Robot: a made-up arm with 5 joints.
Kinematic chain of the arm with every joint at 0, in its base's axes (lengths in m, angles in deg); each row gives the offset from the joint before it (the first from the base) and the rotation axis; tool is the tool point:
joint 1: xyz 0 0 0.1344 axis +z
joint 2: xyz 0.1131 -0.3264 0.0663 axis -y
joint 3: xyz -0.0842 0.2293 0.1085 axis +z
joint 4: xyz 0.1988 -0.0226 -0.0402 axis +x
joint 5: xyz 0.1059 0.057 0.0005 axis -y
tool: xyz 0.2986 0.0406 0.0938
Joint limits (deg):
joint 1: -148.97..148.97
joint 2: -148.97..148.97
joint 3: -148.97..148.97
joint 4: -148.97..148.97
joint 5: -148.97..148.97
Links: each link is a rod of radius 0.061 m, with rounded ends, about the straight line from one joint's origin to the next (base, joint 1, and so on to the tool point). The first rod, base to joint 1, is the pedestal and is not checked.
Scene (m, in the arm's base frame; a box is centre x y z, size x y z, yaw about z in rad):
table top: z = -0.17
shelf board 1: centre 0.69 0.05 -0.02 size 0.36 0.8 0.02 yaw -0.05
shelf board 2: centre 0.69 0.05 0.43 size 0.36 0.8 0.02 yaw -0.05
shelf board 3: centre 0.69 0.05 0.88 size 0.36 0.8 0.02 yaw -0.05
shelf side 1: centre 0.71 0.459 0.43 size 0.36 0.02 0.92 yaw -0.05
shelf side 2: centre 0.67 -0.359 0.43 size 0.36 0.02 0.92 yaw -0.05
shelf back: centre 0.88 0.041 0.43 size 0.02 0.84 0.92 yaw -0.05
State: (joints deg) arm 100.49 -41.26 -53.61 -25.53 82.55
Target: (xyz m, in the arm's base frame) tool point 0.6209 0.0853 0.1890
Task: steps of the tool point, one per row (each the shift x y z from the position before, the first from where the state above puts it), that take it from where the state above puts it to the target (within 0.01 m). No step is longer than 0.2 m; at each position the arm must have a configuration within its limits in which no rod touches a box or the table.
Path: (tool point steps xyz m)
1: 0.1636 -0.0212 -0.0314
2: 0.1580 -0.0811 -0.0277
3: 0.1293 -0.1379 -0.0213
4: 0.0800 -0.1820 -0.0126

